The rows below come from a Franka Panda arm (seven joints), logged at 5 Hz.
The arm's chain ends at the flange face. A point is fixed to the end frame.
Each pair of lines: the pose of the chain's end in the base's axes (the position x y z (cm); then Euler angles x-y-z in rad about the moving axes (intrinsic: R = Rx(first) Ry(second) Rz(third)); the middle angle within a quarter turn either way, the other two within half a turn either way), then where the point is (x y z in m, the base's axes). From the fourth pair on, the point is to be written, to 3 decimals.
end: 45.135, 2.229, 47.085, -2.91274, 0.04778, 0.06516
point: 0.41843 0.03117 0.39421
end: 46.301, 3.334, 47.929, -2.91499, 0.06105, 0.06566
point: 0.43110 0.04216 0.40221
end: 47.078, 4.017, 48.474, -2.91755, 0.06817, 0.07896
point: 0.43931 0.04932 0.40752
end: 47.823, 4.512, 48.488, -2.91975, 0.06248, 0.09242
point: 0.446 0.055 0.408
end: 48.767, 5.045, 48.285, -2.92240, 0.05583, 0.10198
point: 0.455 0.060 0.406
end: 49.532, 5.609, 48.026, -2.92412, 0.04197, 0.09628
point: 0.462 0.065 0.404
